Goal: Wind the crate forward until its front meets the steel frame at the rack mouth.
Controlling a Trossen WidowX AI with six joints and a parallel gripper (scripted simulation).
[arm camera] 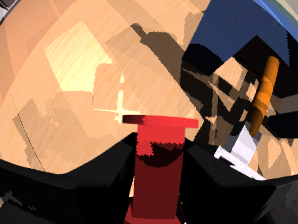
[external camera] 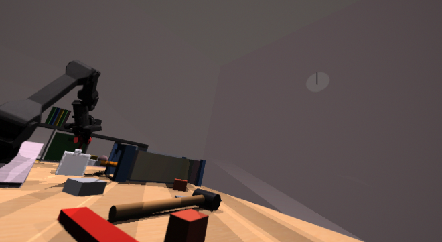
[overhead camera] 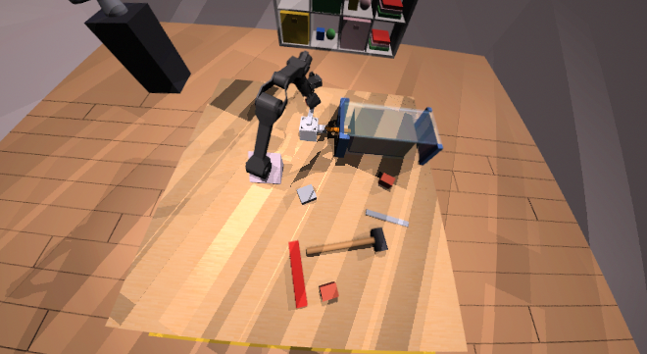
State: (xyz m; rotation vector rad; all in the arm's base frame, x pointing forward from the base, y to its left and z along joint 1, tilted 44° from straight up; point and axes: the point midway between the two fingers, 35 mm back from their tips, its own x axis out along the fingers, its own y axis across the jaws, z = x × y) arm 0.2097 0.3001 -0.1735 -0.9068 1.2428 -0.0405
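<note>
The winch handle lies 2 cm behind my gripper tip, 4 cm to the right of it and 3 cm below it. Round my gripper tip: red grip 1 cm behind, 1 cm to the right; blue steel frame 14 cm ahead, 12 cm to the right, 3 cm below; winch 4 cm behind, 11 cm to the right, 10 cm below.
</note>
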